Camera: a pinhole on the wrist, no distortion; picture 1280 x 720 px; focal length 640.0 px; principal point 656.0 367.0 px. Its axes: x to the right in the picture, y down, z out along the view. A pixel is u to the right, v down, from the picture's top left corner.
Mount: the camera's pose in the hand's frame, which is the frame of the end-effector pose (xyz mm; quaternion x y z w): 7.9 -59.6 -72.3 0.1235 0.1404 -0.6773 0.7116
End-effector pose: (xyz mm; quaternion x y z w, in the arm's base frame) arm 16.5 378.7 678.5 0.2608 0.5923 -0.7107 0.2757
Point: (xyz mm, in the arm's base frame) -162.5 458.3 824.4
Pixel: outside the picture
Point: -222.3 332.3 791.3
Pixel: 1020.4 603.1
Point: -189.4 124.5 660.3
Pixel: 496.2 693.9
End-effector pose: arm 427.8 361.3 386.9 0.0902 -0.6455 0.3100 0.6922
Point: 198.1 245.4 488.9
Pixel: 259.0 490.5
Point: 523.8 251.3 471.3
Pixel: 1147.8 559.1
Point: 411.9 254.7 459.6
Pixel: 569.0 465.8
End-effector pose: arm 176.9 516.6 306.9 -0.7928 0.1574 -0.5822 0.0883
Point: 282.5 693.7 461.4
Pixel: 1094.9 681.0
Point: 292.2 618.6 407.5
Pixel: 763.9 634.0
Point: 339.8 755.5 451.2
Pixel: 1061.8 538.5
